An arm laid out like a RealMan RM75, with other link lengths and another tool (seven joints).
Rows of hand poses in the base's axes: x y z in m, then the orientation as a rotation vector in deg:
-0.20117, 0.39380, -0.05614, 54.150, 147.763, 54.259
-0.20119, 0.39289, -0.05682, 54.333, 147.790, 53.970
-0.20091, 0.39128, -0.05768, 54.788, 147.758, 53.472
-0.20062, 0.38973, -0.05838, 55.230, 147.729, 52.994
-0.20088, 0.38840, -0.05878, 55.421, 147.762, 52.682
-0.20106, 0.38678, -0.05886, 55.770, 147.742, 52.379
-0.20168, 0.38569, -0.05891, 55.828, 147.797, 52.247
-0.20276, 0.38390, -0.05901, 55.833, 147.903, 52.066
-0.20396, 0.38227, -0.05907, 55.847, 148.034, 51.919
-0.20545, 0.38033, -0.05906, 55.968, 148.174, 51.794
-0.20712, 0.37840, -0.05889, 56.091, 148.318, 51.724
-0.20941, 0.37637, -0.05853, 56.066, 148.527, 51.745
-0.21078, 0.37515, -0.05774, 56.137, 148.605, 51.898
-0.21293, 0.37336, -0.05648, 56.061, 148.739, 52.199
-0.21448, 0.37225, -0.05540, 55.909, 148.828, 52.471
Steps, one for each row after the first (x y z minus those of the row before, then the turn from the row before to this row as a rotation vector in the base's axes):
-0.00002, -0.00091, -0.00068, -0.168, 0.098, -0.131
0.00028, -0.00161, -0.00086, -0.268, 0.175, -0.333
0.00029, -0.00155, -0.00070, -0.256, 0.174, -0.321
-0.00026, -0.00133, -0.00040, -0.182, 0.109, -0.135
-0.00018, -0.00162, -0.00008, -0.149, 0.145, -0.239
-0.00062, -0.00109, -0.00005, -0.078, 0.069, -0.025
-0.00108, -0.00179, -0.00010, -0.119, 0.083, 0.018
-0.00120, -0.00163, -0.00006, -0.092, 0.108, 0.031
-0.00149, -0.00194, 0.00001, -0.056, 0.168, -0.015
-0.00167, -0.00193, 0.00017, -0.017, 0.174, -0.005
-0.00229, -0.00203, 0.00036, 0.024, 0.157, 0.117
-0.00137, -0.00122, 0.00079, 0.125, 0.102, 0.027
-0.00215, -0.00179, 0.00126, 0.205, 0.080, 0.153
-0.00155, -0.00111, 0.00108, 0.168, 0.006, 0.165

